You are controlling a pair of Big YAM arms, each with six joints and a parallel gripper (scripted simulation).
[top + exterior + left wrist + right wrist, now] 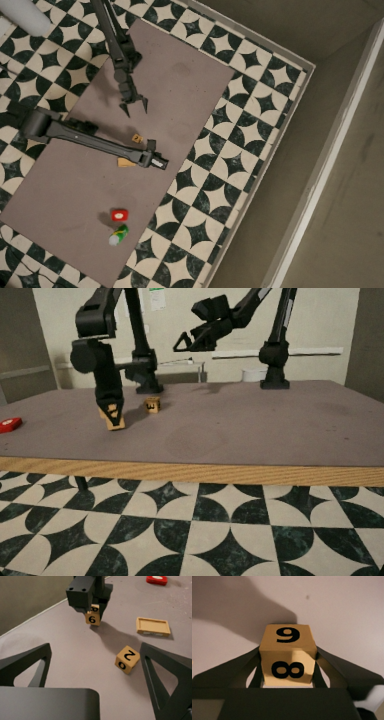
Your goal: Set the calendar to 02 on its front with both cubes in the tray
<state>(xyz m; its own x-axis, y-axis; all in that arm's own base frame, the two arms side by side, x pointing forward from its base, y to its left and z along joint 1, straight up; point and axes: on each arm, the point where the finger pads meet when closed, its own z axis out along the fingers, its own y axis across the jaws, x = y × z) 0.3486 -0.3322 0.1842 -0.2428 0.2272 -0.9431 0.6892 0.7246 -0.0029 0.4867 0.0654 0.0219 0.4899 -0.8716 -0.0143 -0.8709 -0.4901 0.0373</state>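
Right now my right hand is 160 mm past the wooden tray, 110 mm to the left of it and 20 mm above it. The rest, counted from my right hand: cube (170 mm behind, 60 mm to the left, 10 mm below); then red block (400 mm to the right, 40 mm behind, 20 mm below); then white bottle (490 mm to the right, 30 mm ahead, 30 mm above).
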